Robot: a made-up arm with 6 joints. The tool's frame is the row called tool.
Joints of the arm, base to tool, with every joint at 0 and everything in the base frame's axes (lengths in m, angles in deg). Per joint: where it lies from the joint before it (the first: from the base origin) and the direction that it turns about. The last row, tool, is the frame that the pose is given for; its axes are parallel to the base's.
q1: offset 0 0 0.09 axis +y
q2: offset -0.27 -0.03 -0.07 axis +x
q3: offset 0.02 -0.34 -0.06 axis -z
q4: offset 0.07 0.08 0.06 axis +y
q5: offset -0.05 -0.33 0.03 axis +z
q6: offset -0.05 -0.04 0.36 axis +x
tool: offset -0.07 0 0.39
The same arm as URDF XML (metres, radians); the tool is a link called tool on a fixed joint. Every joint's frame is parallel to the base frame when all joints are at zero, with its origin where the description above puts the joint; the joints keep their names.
<robot name="arm">
<joint name="q1" type="continuous"><parent link="base_link"/><child link="link1"/><origin xyz="0 0 0.09"/><axis xyz="0 1 0"/></joint>
<joint name="q2" type="continuous"><parent link="link1"/><child link="link2"/><origin xyz="-0.27 -0.03 -0.07"/><axis xyz="1 0 0"/></joint>
<joint name="q3" type="continuous"><parent link="link2"/><child link="link3"/><origin xyz="0.02 -0.34 -0.06"/><axis xyz="0 0 -1"/></joint>
<joint name="q4" type="continuous"><parent link="link3"/><child link="link4"/><origin xyz="0.07 0.08 0.06"/><axis xyz="0 1 0"/></joint>
<joint name="q5" type="continuous"><parent link="link4"/><child link="link5"/><origin xyz="-0.05 -0.33 0.03"/><axis xyz="0 0 1"/></joint>
<joint name="q6" type="continuous"><parent link="link5"/><child link="link6"/><origin xyz="-0.05 -0.04 0.36"/><axis xyz="1 0 0"/></joint>
<joint name="tool_joint" type="fixed"><parent link="link6"/><child link="tool"/><origin xyz="-0.07 0 0.39"/></joint>
<link name="base_link"/>
<link name="link1"/>
<link name="link2"/>
<link name="link3"/>
<link name="link4"/>
<link name="link5"/>
<link name="link6"/>
<link name="tool"/>
</robot>

